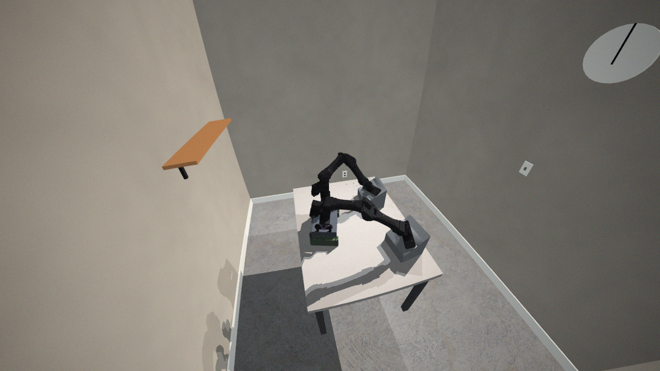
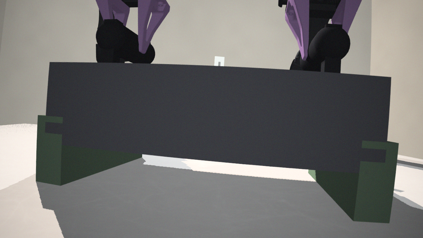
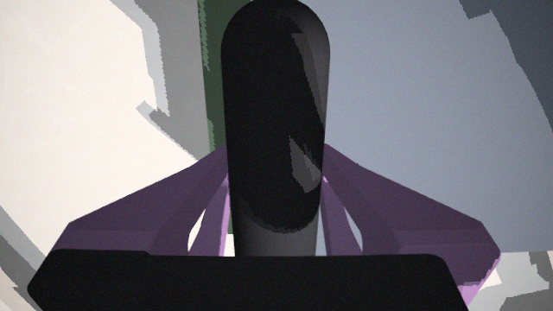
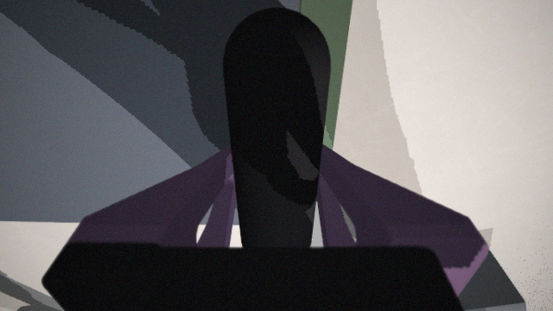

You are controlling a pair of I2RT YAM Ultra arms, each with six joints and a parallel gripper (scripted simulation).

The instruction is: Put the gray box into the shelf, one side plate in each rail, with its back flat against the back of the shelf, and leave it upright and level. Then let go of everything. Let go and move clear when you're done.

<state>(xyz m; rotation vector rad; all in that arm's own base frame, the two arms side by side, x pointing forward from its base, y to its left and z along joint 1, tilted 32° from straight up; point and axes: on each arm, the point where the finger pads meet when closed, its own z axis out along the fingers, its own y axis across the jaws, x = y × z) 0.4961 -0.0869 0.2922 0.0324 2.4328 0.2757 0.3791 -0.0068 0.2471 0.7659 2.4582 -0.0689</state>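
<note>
The gray box is 110 mm to the right of my left hand, 50 mm below it and 40 mm behind it. The rest, counted from my left hand: dark panel: 140 mm to the right, 80 mm below, 50 mm ahead.
My right gripper is now 11 cm to the right of the gray box, 5 cm above it and 4 cm short of it. The rest, counted from my right hand: dark panel 13 cm ahead, 8 cm to the left, 8 cm below.
</note>
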